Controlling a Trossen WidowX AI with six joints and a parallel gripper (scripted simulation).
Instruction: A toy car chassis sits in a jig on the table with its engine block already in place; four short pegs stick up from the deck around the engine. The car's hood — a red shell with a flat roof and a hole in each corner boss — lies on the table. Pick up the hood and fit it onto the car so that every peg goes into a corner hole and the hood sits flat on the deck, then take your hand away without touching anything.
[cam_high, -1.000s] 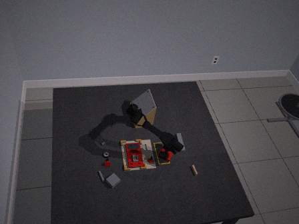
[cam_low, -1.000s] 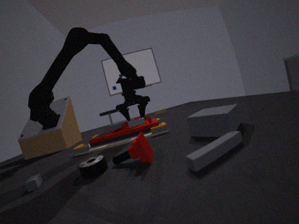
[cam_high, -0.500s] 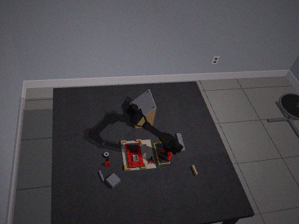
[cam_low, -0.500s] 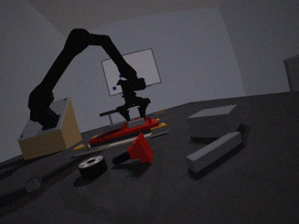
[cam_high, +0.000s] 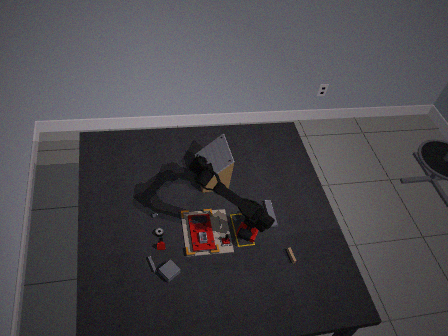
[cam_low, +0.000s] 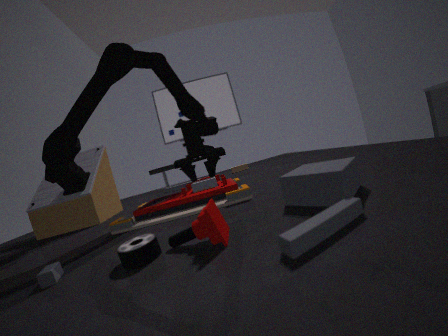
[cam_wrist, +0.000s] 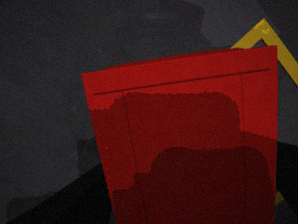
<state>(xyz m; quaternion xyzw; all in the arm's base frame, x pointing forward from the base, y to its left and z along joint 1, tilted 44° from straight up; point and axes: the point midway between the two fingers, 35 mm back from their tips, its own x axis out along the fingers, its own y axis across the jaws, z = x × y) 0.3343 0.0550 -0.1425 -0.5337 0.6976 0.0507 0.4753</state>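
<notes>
The grey engine block lies 220 mm to the right of my gripper tip, 10 mm ahead of it and 10 mm above it. Round my gripper tip: wooden piece (180 mm to the left, 160 mm ahead); white jig (210 mm to the right, 30 mm behind); red hood (10 mm above).
</notes>
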